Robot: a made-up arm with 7 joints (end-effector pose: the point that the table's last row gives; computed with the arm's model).
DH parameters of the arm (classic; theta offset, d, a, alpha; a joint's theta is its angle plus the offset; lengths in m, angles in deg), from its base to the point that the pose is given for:
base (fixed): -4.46 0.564 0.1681 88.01
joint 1: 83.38 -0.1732 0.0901 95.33
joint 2: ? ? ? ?
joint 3: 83.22 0.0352 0.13 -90
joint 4: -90 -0.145 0.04 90
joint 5: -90 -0.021 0.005 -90
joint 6: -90 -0.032 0.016 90
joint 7: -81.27 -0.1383 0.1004 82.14
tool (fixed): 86.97 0.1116 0 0
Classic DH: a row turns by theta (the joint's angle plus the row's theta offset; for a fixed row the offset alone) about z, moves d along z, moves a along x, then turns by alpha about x.
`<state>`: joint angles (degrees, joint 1 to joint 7).
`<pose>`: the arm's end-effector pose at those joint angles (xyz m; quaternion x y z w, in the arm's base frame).
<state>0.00 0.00 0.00 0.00 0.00 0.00 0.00</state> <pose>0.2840 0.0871 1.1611 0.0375 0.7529 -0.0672 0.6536</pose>
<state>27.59 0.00 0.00 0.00 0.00 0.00 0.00</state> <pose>-0.0056 0.1090 1.1430 0.0340 0.5750 -0.0649 0.8149</pose>
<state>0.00 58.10 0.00 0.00 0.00 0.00 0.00</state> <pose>0.2522 -0.3198 0.8533 0.3906 0.6922 0.2666 0.5452</pose>
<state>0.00 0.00 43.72 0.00 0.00 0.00 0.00</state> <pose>0.4092 0.0871 0.9271 0.0097 0.9422 -0.0764 0.3262</pose>
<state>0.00 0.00 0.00 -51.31 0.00 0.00 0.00</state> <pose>0.3312 0.2049 1.1611 -0.2923 0.6949 0.2223 0.6183</pose>
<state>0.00 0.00 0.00 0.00 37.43 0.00 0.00</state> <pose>0.2840 0.1954 1.2247 -0.1742 0.6915 -0.3053 0.6311</pose>
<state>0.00 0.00 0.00 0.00 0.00 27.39 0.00</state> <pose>0.3319 0.0871 1.1114 0.0204 0.8863 -0.0742 0.4567</pose>
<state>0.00 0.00 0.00 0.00 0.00 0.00 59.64</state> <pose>0.1374 0.0633 1.1611 0.4070 0.6346 -0.3833 0.5336</pose>
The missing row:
joint 2: 1.46 -0.1641 0.2228 89.34
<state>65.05 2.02 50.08 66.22 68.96 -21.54 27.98</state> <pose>-0.0611 0.2729 0.9749 0.1229 0.3600 -0.8164 0.4345</pose>
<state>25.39 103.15 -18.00 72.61 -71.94 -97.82 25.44</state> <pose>0.0568 -0.0943 0.6933 -0.8228 0.1485 0.4484 0.3160</pose>
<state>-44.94 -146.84 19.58 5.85 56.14 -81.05 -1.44</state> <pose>-0.1513 0.4018 0.3571 0.9757 0.0738 -0.1830 0.0948</pose>
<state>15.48 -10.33 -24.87 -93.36 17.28 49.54 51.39</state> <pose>-0.0623 0.4026 1.1863 -0.4204 0.3455 -0.4011 0.7369</pose>
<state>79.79 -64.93 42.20 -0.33 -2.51 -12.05 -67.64</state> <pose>0.1025 0.5131 0.7677 -0.3831 0.5280 -0.3917 0.6488</pose>
